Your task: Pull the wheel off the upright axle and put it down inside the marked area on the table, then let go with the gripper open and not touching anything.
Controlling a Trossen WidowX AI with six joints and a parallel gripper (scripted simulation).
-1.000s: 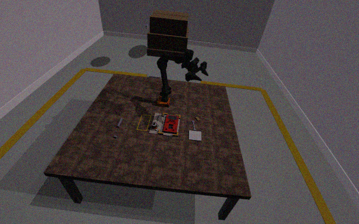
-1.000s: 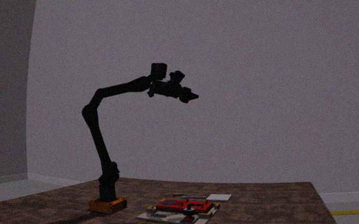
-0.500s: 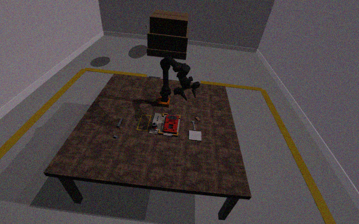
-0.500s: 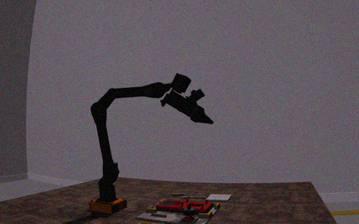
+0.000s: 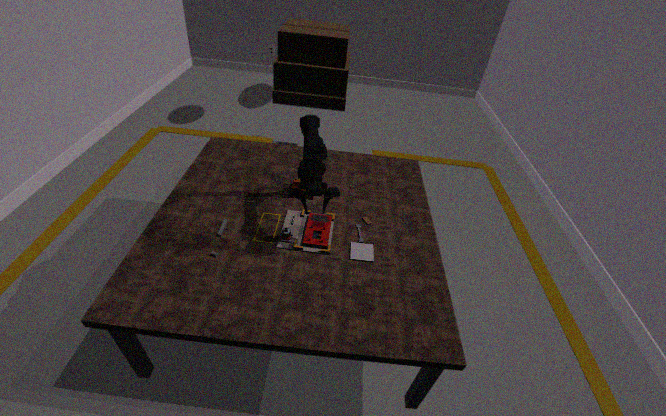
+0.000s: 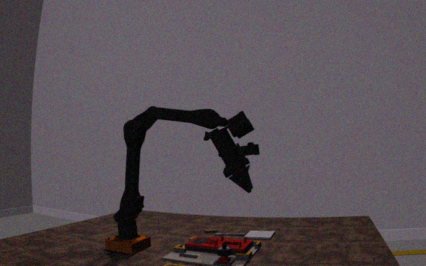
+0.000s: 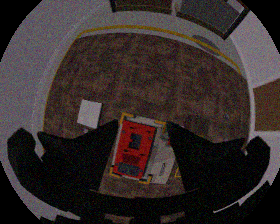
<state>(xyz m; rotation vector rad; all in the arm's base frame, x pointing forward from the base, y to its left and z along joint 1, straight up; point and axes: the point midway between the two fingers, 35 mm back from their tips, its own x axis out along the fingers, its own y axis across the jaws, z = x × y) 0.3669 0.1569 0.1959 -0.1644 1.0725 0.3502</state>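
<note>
The dark wheel is 16 cm below my gripper tip, 13 cm to the right of it and 2 cm behind it. From my gripper tip the other things lie so: small tan piece: 27 cm behind, 20 cm below, 19 cm to the left; then white tile: 20 cm to the left, 20 cm below, 6 cm behind; then small grey part: 41 cm to the right, 19 cm below, 2 cm ahead.
</note>
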